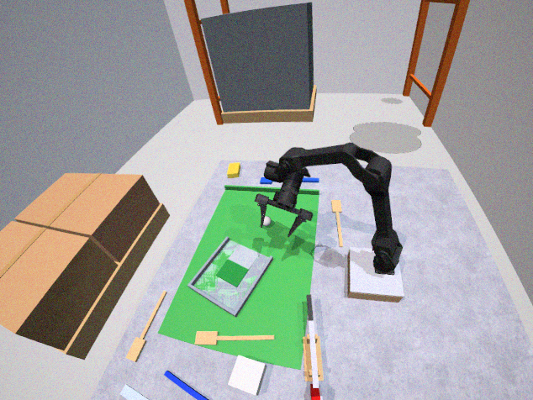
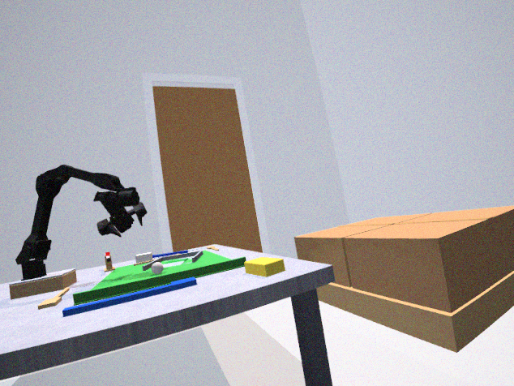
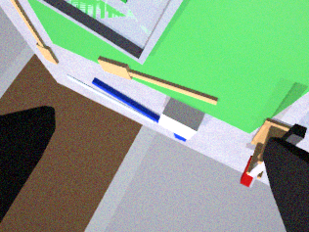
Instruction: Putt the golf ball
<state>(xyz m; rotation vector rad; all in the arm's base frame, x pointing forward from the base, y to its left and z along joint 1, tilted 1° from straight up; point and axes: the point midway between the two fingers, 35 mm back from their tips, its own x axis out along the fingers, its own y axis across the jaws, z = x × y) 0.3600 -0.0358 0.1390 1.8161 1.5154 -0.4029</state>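
Now: gripper tip 16 cm past the red putter, 30 cm to the right of it and 12 cm above it. The rest, counted from my gripper tip: wooden stand (16 cm behind, 31 cm to the left, 14 cm below); white golf ball (8 cm ahead, 17 cm to the right, 15 cm below); green mat (11 cm ahead, 2 cm to the right, 17 cm below).
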